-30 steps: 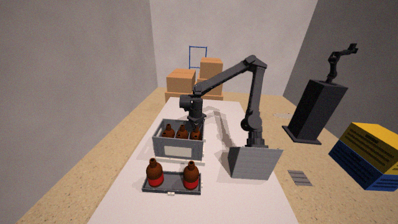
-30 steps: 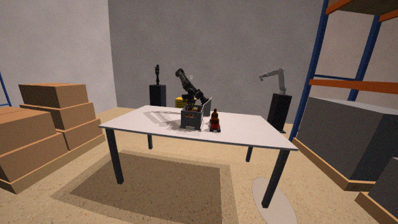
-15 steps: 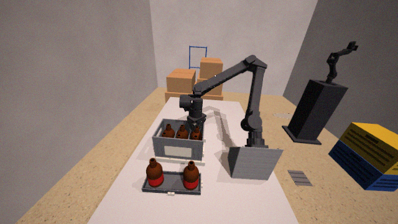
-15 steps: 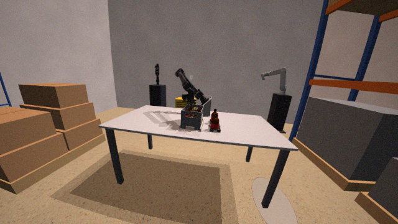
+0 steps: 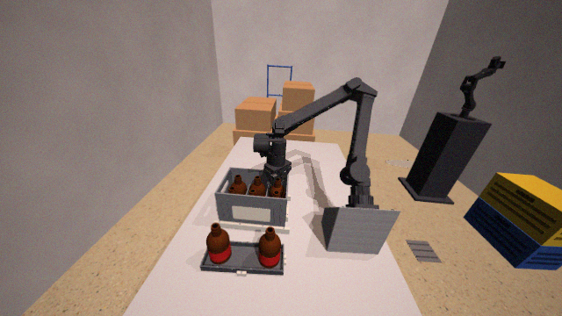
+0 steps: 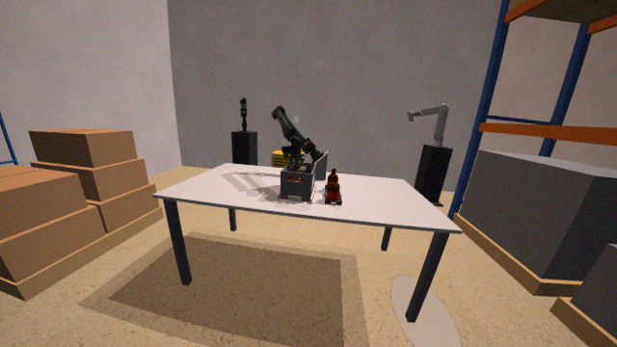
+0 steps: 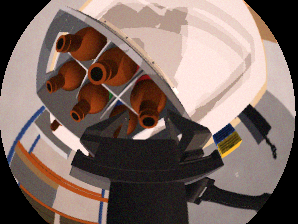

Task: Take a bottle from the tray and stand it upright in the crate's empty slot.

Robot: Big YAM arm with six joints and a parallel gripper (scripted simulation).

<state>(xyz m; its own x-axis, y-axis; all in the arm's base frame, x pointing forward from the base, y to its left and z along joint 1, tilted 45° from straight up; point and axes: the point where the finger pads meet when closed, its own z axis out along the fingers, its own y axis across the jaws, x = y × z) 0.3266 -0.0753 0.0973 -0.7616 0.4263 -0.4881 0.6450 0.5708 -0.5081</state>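
My gripper is now 7 cm above the brown bottle. From my hand the other things lie so: grey crate 9 cm ahead, 7 cm below, 5 cm to the left; dark tray 27 cm to the left, 14 cm below, 7 cm ahead.
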